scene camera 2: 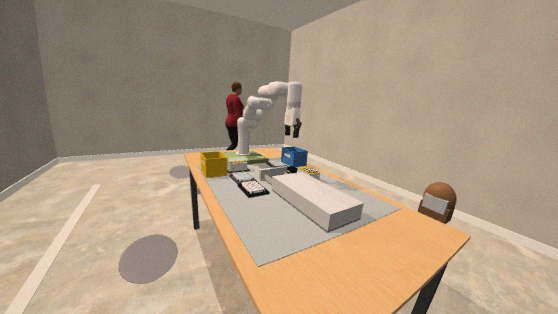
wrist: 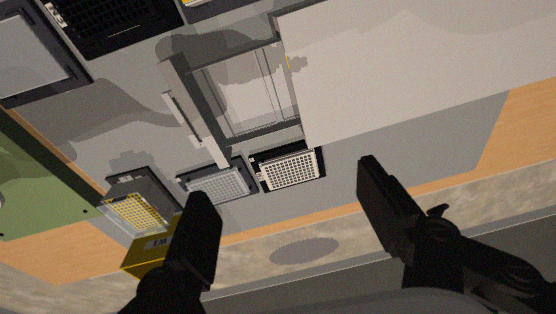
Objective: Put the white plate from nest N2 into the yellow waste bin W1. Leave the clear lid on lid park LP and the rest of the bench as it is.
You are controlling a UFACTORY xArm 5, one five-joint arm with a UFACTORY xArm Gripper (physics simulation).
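Seen in the pictures: gripper, between the fingertips: (scene camera 2: pixel 291 136) (wrist: pixel 283 191); arm's base, origin of its link: (scene camera 2: pixel 243 154).
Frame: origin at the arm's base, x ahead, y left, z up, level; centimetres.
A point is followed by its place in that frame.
A white plate with a grid of wells (scene camera 2: pixel 254 187) {x 67.6, y -18.7, z -0.6 cm} (wrist: pixel 289 171) {x 65.3, y -18.5, z -0.6 cm} sits in a black nest on the grey mat, beside the long white box; its nest label is not readable. The yellow waste bin W1 (scene camera 2: pixel 213 165) {x 38.8, y -34.0, z 4.7 cm} (wrist: pixel 159 243) {x 30.0, y -25.3, z 5.0 cm} stands at the mat's corner, partly behind a finger in the wrist view. A pale translucent gridded piece (wrist: pixel 220 186) {x 48.9, y -17.3, z -0.4 cm} lies in the dark nest beside the white plate's nest. A flat pale panel (wrist: pixel 31 56) {x 33.9, y 15.9, z -1.0 cm} lies in a dark frame; I cannot tell whether it is the clear lid on LP. My gripper (scene camera 2: pixel 292 135) {x 65.8, y 3.9, z 26.2 cm} (wrist: pixel 283 191) {x 65.8, y 3.9, z 26.2 cm} is open and empty, high above the bench.
The long white box (scene camera 2: pixel 317 197) {x 100.4, y -3.3, z 5.4 cm} (wrist: pixel 400 65) {x 85.4, y 0.9, z 5.4 cm} has an open drawer (wrist: pixel 250 95) {x 62.5, y 0.6, z -1.6 cm} with a raised front. A blue bin (scene camera 2: pixel 294 156) {x 38.4, y 26.6, z 5.7 cm} stands at the far side. A clear-covered yellow plate (wrist: pixel 135 212) {x 32.1, y -13.7, z 4.8 cm} is near W1. A black grid (wrist: pixel 115 20) {x 48.4, y 16.3, z -0.7 cm} lies beside the panel. A person (scene camera 2: pixel 234 112) stands behind the table.
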